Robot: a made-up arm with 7 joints. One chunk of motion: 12 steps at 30 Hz.
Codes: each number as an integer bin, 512 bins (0 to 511) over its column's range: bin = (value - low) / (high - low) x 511, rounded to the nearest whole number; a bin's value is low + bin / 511 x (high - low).
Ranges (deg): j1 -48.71..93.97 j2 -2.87..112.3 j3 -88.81..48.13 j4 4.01..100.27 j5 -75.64..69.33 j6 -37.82..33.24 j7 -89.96..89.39
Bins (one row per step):
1: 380 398 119 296 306 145 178
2: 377 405 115 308 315 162 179
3: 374 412 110 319 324 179 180
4: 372 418 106 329 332 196 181
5: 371 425 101 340 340 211 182
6: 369 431 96 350 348 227 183
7: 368 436 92 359 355 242 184
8: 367 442 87 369 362 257 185
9: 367 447 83 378 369 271 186
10: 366 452 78 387 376 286 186
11: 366 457 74 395 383 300 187
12: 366 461 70 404 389 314 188
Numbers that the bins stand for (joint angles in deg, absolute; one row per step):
1: 57.39 86.83 -56.92 59.77 11.17 -17.66 -27.49
2: 56.55 88.41 -57.99 62.03 13.73 -15.29 -27.13
3: 55.72 89.99 -59.33 64.10 16.28 -12.93 -26.78
4: 55.16 91.34 -60.40 65.99 18.55 -10.56 -26.43
5: 54.88 92.92 -61.74 68.06 20.82 -8.48 -26.08
6: 54.32 94.27 -63.08 69.94 23.09 -6.25 -25.73
7: 54.04 95.40 -64.16 71.64 25.07 -4.17 -25.38
8: 53.76 96.75 -65.50 73.52 27.06 -2.08 -25.03
9: 53.76 97.88 -66.57 75.22 29.04 -0.13 -24.68
10: 53.48 99.00 -67.91 76.91 31.03 1.95 -24.68
11: 53.48 100.13 -68.98 78.42 33.02 3.90 -24.33
12: 53.48 101.03 -70.05 80.11 34.72 5.85 -23.98

